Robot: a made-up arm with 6 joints.
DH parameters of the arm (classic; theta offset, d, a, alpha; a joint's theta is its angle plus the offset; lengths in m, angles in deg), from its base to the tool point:
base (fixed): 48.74 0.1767 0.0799 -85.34
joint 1: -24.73 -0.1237 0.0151 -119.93
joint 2: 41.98 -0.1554 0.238 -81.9
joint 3: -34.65 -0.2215 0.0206 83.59
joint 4: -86.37 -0.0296 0.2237 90
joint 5: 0 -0.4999 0.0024 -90
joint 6: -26.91 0 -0.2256 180
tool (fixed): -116.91 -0.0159 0 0
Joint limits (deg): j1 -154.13..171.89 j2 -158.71..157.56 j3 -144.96..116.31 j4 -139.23..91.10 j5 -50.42..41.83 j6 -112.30..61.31
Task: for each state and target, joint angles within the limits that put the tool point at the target. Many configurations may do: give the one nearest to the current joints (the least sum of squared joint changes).
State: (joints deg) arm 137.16 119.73 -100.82 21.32 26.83 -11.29
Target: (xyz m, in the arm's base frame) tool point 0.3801 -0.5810 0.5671
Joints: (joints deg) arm 117.92 138.35 -46.93 8.73 41.00 -30.14
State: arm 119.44 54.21 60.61 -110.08 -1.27 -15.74
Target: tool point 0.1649 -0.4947 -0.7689
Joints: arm 169.30 62.99 56.16 -73.26 -6.04 -39.75
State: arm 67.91 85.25 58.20 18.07 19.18 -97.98
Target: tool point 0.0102 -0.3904 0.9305
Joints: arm 61.94 91.32 52.70 68.54 26.35 -87.26
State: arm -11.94 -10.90 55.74 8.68 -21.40 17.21
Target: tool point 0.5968 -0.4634 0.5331
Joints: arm -15.21 26.34 24.14 30.91 -29.67 11.95
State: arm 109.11 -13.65 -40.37 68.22 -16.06 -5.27
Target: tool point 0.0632 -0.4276 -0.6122
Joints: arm 126.99 -22.44 -5.83 20.57 -16.36 -43.32
